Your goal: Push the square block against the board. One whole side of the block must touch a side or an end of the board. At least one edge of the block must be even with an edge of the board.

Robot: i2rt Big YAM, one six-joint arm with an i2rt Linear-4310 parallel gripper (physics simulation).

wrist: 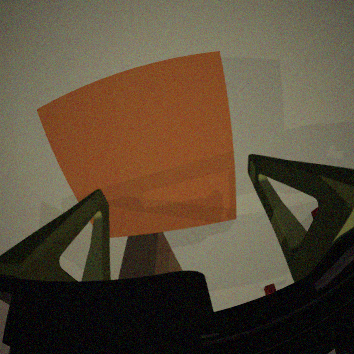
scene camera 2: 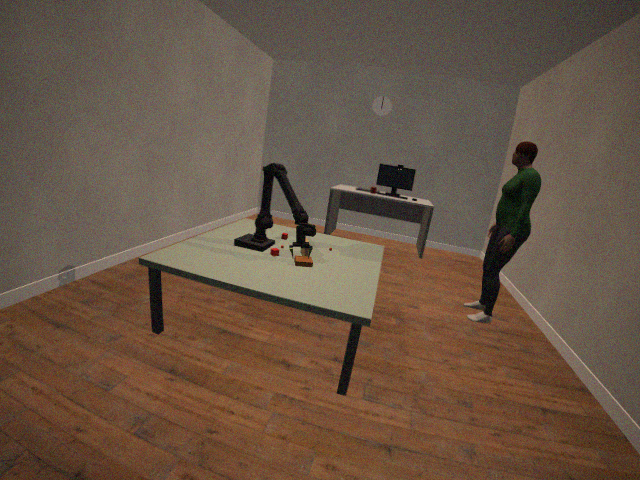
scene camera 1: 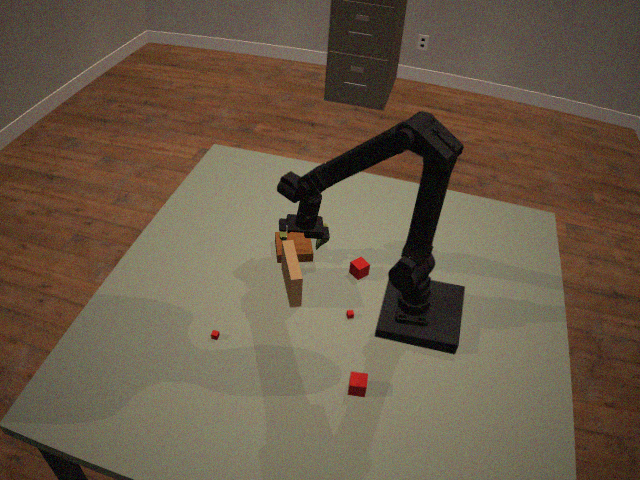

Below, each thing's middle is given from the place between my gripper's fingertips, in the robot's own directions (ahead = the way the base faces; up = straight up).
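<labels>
For the square block (wrist: 156, 139), my hand's 1 cm above it, 2 cm short of it and 1 cm to the left of it. There's a light wooden board (scene camera 1: 293, 279) too, and that one's 3 cm above my hand, 1 cm behind it and 14 cm to the left of it.
</labels>
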